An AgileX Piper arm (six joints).
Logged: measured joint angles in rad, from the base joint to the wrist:
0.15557, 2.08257, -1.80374, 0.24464, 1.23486, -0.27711
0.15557, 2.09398, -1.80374, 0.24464, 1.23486, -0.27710
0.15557, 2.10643, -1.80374, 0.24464, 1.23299, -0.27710
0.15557, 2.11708, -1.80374, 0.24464, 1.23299, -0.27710
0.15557, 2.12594, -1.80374, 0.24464, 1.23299, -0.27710
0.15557, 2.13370, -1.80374, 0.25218, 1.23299, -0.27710
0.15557, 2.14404, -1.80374, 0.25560, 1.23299, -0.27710
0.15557, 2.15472, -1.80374, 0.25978, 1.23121, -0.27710
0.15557, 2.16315, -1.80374, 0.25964, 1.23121, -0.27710
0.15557, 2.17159, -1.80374, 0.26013, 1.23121, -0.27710
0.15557, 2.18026, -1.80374, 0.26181, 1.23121, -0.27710
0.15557, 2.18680, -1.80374, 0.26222, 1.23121, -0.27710
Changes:
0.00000, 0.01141, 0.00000, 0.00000, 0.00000, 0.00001
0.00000, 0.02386, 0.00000, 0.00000, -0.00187, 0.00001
0.00000, 0.03451, 0.00000, 0.00000, -0.00187, 0.00001
0.00000, 0.04337, 0.00000, 0.00000, -0.00187, 0.00001
0.00000, 0.05113, 0.00000, 0.00754, -0.00187, 0.00001
0.00000, 0.06147, 0.00000, 0.01096, -0.00187, 0.00001
0.00000, 0.07215, 0.00000, 0.01514, -0.00365, 0.00001
0.00000, 0.08058, 0.00000, 0.01500, -0.00365, 0.00001
0.00000, 0.08902, 0.00000, 0.01549, -0.00365, 0.00001
0.00000, 0.09769, 0.00000, 0.01717, -0.00365, 0.00001
0.00000, 0.10423, 0.00000, 0.01758, -0.00365, 0.00001

